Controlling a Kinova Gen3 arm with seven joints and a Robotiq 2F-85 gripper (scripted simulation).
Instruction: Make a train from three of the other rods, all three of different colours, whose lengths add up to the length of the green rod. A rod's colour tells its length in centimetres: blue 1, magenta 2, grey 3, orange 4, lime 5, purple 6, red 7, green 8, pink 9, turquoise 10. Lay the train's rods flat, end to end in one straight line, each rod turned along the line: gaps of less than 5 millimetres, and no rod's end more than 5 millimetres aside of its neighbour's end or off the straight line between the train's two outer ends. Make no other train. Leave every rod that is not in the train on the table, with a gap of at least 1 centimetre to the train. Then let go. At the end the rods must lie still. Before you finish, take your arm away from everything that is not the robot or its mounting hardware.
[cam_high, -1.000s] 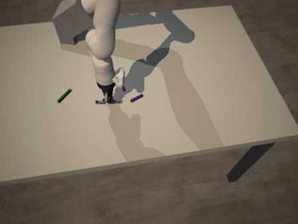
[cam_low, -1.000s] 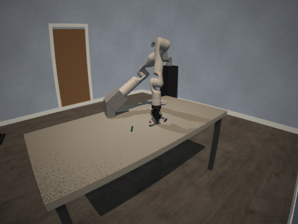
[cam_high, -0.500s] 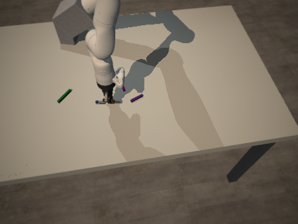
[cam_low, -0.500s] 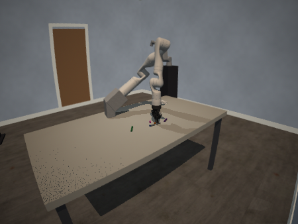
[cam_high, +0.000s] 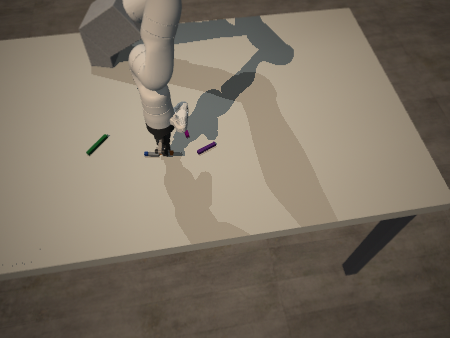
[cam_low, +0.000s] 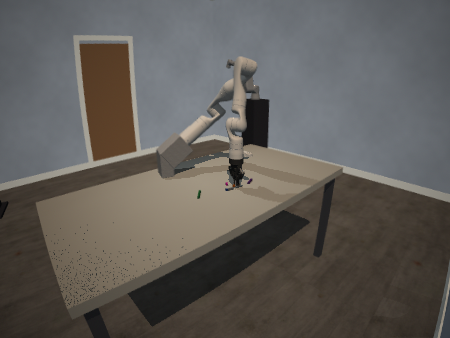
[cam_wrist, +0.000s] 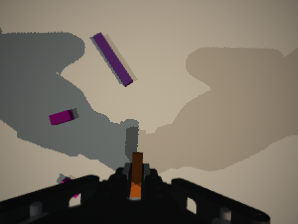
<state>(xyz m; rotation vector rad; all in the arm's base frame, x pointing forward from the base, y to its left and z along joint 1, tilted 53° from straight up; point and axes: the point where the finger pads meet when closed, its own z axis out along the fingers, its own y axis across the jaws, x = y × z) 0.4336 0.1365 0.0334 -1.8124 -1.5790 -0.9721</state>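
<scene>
Right now the orange rod is 2 cm below my hand. Round my hand: grey rod 4 cm to the right, 3 cm below; purple rod 3 cm behind, 11 cm to the left, 3 cm below; blue rod 6 cm to the right, 3 cm below.
</scene>
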